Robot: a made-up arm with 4 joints. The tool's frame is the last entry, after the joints.
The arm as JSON. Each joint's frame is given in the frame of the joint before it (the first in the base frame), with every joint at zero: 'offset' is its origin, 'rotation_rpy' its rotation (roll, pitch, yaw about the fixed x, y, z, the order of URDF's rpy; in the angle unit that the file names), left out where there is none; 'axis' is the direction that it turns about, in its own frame. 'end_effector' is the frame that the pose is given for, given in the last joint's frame.
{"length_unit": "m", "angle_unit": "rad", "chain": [
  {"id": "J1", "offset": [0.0, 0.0, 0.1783], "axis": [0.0, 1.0, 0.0]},
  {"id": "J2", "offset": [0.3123, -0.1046, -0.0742], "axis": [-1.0, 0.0, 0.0]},
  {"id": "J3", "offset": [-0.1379, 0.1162, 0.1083], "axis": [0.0, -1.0, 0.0]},
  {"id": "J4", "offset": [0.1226, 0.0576, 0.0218], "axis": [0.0, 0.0, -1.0]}
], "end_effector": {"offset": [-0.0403, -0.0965, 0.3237]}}
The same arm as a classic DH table. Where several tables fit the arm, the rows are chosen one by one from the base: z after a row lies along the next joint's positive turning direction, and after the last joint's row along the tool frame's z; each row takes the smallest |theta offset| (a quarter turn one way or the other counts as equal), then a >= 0, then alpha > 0; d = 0 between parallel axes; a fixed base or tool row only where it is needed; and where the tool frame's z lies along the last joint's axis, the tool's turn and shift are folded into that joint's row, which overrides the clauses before.
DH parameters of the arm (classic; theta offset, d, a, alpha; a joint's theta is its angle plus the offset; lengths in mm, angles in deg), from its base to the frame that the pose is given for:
base (fixed): 0.00 178.3 0.0 -90.00
J1: 90.00 -104.6 74.2 -90.00
J2: 0.00 -174.4 -108.3 -90.00
J3: 90.00 -173.8 122.6 90.00
J4: -67.33 0.0 -104.6 180.00
tool (fixed): -67.33 345.5 0.0 0.00

